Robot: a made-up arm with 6 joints. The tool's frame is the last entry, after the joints.
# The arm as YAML. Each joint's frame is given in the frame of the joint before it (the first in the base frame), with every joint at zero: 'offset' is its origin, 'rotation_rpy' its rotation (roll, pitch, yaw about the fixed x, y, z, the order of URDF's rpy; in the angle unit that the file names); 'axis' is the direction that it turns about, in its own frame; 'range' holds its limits. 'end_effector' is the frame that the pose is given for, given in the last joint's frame.
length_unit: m
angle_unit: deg
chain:
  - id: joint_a
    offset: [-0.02, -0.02, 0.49]
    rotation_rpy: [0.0, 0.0, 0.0]
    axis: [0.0, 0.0, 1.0]
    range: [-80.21, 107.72]
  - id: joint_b
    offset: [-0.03, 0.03, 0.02]
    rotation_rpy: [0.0, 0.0, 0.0]
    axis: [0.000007, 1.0, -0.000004]
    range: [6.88, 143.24]
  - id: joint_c
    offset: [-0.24, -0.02, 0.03]
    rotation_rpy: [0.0, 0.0, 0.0]
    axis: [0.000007, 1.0, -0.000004]
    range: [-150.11, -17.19]
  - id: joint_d
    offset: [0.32, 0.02, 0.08]
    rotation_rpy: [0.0, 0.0, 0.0]
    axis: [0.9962, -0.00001, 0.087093]
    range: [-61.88, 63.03]
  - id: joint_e
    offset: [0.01, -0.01, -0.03]
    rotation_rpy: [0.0, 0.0, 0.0]
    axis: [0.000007, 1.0, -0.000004]
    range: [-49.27, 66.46]
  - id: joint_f
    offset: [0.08, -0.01, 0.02]
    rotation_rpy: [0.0, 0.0, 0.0]
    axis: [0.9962, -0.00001, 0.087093]
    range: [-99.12, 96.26]
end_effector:
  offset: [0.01, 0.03, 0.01]
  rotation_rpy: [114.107, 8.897, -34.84]
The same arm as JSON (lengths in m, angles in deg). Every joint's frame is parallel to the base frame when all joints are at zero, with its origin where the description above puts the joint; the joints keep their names.
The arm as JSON. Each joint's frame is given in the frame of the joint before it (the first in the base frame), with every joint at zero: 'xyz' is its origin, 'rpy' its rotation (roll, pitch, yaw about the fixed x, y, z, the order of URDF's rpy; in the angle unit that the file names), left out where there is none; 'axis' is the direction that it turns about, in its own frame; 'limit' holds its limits. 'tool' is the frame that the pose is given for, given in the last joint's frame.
{"units": {"length": "m", "angle": "deg"}, "joints": [
  {"name": "joint_a", "type": "revolute", "origin": {"xyz": [-0.02, -0.02, 0.49]}, "axis": "+z", "limit": {"lower": -80.21, "upper": 107.72}},
  {"name": "joint_b", "type": "revolute", "origin": {"xyz": [-0.03, 0.03, 0.02]}, "axis": "+y", "limit": {"lower": 6.88, "upper": 143.24}},
  {"name": "joint_c", "type": "revolute", "origin": {"xyz": [-0.24, -0.02, 0.03]}, "axis": "+y", "limit": {"lower": -150.11, "upper": -17.19}},
  {"name": "joint_d", "type": "revolute", "origin": {"xyz": [0.32, 0.02, 0.08]}, "axis": [0.9962, 0.0, 0.0871], "limit": {"lower": -61.88, "upper": 63.03}},
  {"name": "joint_e", "type": "revolute", "origin": {"xyz": [0.01, -0.01, -0.03]}, "axis": "+y", "limit": {"lower": -49.27, "upper": 66.46}},
  {"name": "joint_f", "type": "revolute", "origin": {"xyz": [0.08, -0.01, 0.02]}, "axis": [0.9962, 0.0, 0.0871], "limit": {"lower": -99.12, "upper": 96.26}}
], "tool": {"origin": {"xyz": [0.01, 0.03, 0.01], "rpy": [114.11, 8.9, -34.84]}}}

